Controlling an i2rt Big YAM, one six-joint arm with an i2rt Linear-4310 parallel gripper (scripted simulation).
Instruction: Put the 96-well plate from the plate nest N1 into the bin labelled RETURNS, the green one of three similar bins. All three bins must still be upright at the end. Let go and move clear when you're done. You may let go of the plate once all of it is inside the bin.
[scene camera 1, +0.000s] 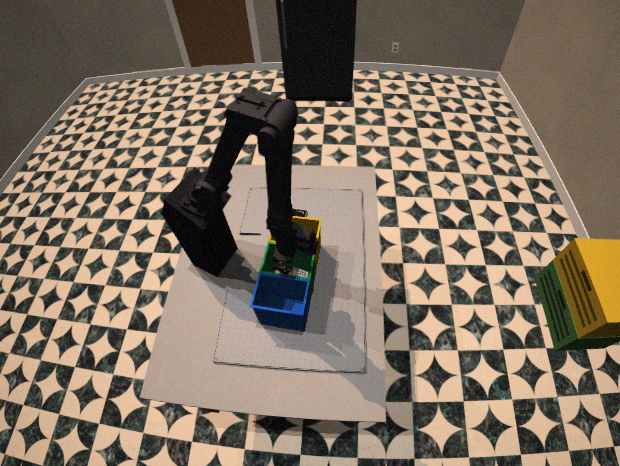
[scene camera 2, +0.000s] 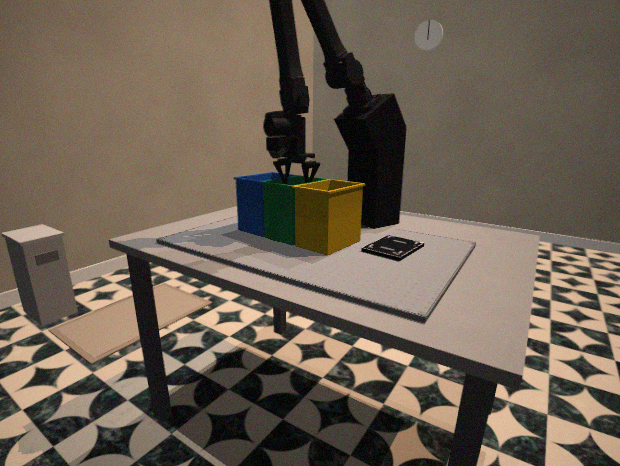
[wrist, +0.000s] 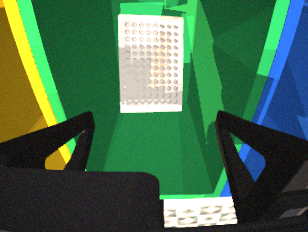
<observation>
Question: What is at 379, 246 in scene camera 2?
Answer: A black plate nest.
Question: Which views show the green bin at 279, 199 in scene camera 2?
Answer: Scene camera 1, scene camera 2 and the wrist view: all of them.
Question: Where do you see my gripper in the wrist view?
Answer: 154, 117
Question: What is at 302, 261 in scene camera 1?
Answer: A green bin.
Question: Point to a green bin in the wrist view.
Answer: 226, 58
</observation>
